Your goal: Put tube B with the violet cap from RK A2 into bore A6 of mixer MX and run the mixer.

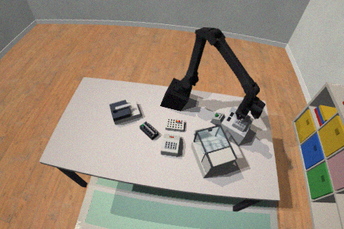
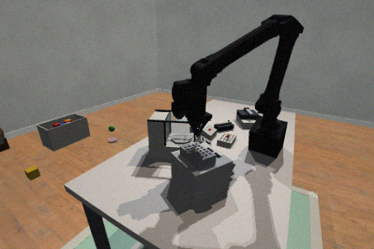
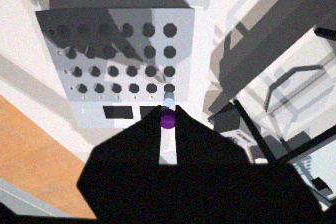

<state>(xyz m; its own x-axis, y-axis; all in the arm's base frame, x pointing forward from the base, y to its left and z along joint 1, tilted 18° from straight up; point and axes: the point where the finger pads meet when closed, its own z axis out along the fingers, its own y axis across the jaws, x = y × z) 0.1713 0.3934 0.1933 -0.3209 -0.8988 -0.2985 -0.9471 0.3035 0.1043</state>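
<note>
My gripper is now 20 mm above the tube B. From my hand the other things lie so: mixer block (70 mm below, 40 mm to the left, 30 mm behind); green start key (150 mm below, 130 mm to the right, 90 mm behind); print key (220 mm to the right, 150 mm below, 70 mm ahead).
</note>
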